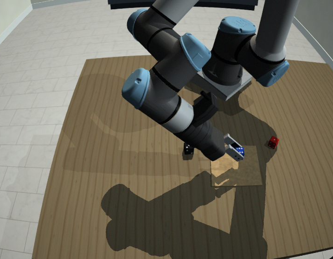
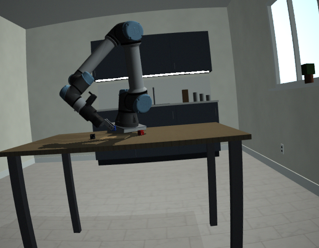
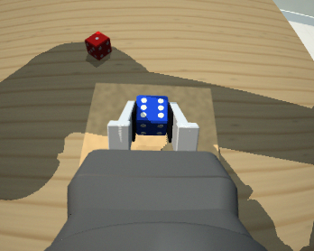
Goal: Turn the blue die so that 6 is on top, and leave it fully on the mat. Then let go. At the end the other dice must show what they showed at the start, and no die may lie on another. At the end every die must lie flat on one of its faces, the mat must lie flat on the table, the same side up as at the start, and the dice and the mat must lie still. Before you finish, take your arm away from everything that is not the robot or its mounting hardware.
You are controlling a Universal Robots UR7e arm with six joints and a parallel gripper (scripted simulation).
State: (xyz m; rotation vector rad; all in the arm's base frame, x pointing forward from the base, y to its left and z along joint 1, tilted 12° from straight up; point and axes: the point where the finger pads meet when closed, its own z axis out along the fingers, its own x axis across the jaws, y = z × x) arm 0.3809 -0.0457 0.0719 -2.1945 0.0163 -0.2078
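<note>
Now: hand 60 mm above the tan mat and 10 mm to the right of it. The rest, counted from my hand: blue die 10 mm to the left, 10 mm below; black die 120 mm to the right, 60 mm behind, 50 mm below; red die 140 mm to the left, 60 mm behind, 50 mm below.
</note>
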